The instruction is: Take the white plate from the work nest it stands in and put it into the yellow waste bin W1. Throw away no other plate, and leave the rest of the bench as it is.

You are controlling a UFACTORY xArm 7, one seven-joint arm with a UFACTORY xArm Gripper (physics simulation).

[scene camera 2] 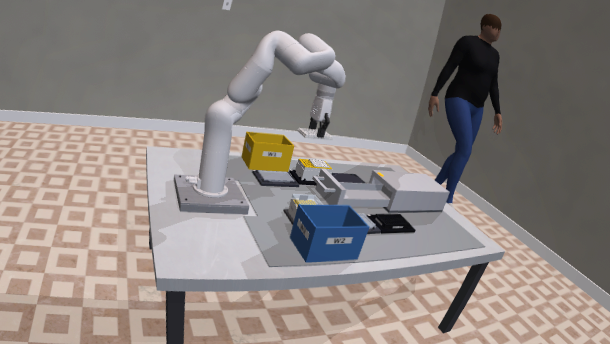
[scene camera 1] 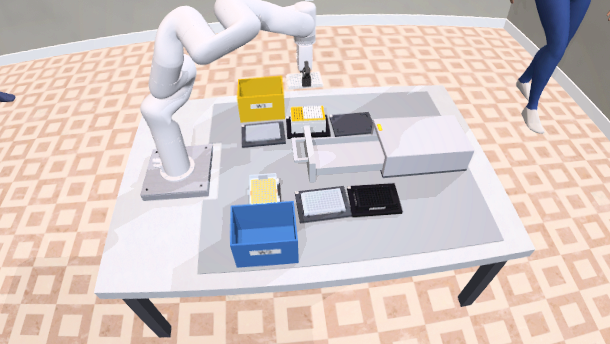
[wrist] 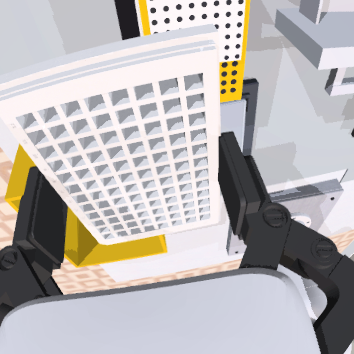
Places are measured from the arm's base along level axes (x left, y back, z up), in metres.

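Where they show: gripper, fingertip midpoint: (scene camera 2: 315,133) (scene camera 1: 305,79) (wrist: 134,166); arm's base, origin of the base link: (scene camera 2: 210,189) (scene camera 1: 178,169).
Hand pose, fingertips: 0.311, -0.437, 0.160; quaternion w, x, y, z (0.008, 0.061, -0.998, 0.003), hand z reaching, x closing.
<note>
Things, the pixels of their centre, and the offset from my fingertips, as dx, dy, dz. "*": a spot on its surface instead.
- white plate, body centre: (wrist: 136,170) (scene camera 1: 304,80) (scene camera 2: 315,134) -0.001, +0.004, -0.001
- yellow waste bin W1, body centre: (wrist: 99,189) (scene camera 1: 261,98) (scene camera 2: 267,151) +0.050, +0.178, -0.125
- dark work nest, body centre: (scene camera 1: 352,123) (scene camera 2: 347,179) -0.035, -0.184, -0.176
- white tip box, body centre: (wrist: 189,28) (scene camera 1: 307,118) (scene camera 2: 313,169) -0.055, -0.010, -0.141
- nest with a pale plate, surface spot: (scene camera 1: 263,132) * -0.109, +0.155, -0.165
- grey unit, surface spot: (scene camera 1: 425,137) * -0.209, -0.423, -0.083
- Blue bin W2, body centre: (scene camera 1: 264,234) (scene camera 2: 328,232) -0.589, +0.097, -0.125
My gripper (scene camera 1: 306,81) (scene camera 2: 318,132) (wrist: 134,166) is shut on the white plate (scene camera 1: 295,80) (scene camera 2: 306,133) (wrist: 130,150), one black finger along each side of it. The plate hangs in the air by the table's far edge, to the right of the yellow waste bin W1 (scene camera 1: 250,115) (scene camera 2: 267,164) (wrist: 145,250) in both scene views. The bin is open at the top and partly hidden behind the plate in the wrist view. The dark work nest (scene camera 1: 351,124) (scene camera 2: 348,177) right of the tip box is empty.
The yellow and white tip box (scene camera 1: 308,114) (scene camera 2: 314,164) (wrist: 232,82) stands beside W1. A nest with a pale plate (scene camera 1: 263,132) lies before W1. A grey unit (scene camera 1: 425,137) has its drawer out. Blue bin W2 (scene camera 1: 264,255) (scene camera 2: 330,245) and other plates stand nearer the front.
</note>
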